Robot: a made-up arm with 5 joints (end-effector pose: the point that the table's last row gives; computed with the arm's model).
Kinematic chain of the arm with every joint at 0, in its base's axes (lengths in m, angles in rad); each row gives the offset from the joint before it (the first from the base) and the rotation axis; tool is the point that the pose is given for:
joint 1: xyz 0 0 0.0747 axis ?
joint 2: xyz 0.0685 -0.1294 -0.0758 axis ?
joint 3: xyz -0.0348 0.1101 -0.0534 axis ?
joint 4: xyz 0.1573 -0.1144 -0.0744 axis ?
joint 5: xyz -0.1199 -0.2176 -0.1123 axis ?
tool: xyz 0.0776 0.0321 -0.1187
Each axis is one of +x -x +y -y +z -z.
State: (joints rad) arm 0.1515 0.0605 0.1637 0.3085 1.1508
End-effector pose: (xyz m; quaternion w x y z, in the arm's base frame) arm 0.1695 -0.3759 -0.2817 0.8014 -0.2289 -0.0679 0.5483
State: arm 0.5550 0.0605 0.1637 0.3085 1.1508
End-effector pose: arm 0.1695 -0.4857 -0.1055 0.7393 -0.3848 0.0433 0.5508
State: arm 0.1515 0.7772 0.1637 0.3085 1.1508
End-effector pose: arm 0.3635 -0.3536 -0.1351 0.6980 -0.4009 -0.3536 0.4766
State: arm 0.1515 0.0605 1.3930 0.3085 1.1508
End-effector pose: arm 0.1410 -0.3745 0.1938 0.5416 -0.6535 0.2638 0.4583
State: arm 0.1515 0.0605 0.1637 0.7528 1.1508
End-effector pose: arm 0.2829 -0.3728 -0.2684 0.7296 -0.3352 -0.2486 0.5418
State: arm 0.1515 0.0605 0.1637 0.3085 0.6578
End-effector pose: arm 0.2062 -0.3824 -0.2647 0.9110 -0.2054 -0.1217 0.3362
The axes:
joint 1: -x
joint 2: -y
joint 3: -x
joint 4: -y
joint 5: +z

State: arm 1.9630 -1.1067 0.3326 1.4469 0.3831
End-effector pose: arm 0.1174 -0.2769 0.5470 0.4480 -0.8120 0.1971 0.3179
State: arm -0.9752 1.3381 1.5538 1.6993 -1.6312
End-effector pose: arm -0.1937 -0.3893 0.1418 0.0820 0.0953 -0.9026 -0.4116
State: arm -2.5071 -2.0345 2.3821 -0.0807 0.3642
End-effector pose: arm 0.3640 0.1841 0.2796 0.4424 -0.1036 -0.6221 0.6376
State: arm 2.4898 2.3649 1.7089 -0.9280 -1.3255
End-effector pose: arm -0.1122 -0.1526 0.4720 0.2711 0.1687 -0.9476 0.0024
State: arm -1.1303 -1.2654 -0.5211 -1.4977 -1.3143
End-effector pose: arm -0.2242 -0.1061 -0.2668 0.3389 -0.2316 0.8133 0.4123
